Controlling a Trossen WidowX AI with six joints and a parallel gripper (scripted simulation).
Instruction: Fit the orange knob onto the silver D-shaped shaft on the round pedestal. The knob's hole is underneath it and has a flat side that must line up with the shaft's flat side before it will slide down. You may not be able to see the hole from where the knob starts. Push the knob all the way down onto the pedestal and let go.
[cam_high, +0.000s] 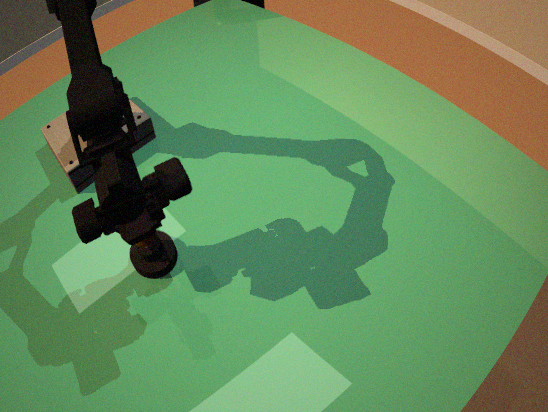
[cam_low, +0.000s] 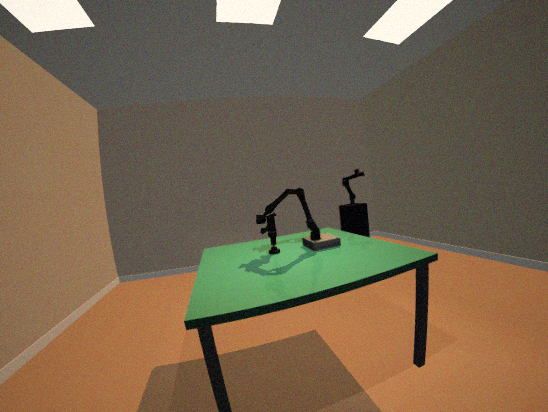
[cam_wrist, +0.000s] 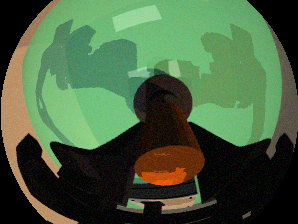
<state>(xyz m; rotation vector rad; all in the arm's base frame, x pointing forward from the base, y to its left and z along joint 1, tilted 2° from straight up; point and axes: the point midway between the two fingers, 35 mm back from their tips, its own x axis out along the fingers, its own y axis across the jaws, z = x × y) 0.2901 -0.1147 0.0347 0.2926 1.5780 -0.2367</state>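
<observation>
Now: gripper tip 30 mm below the orange knob. The rest, counted from my gripper tip: pedestal: 40 mm below.
</observation>
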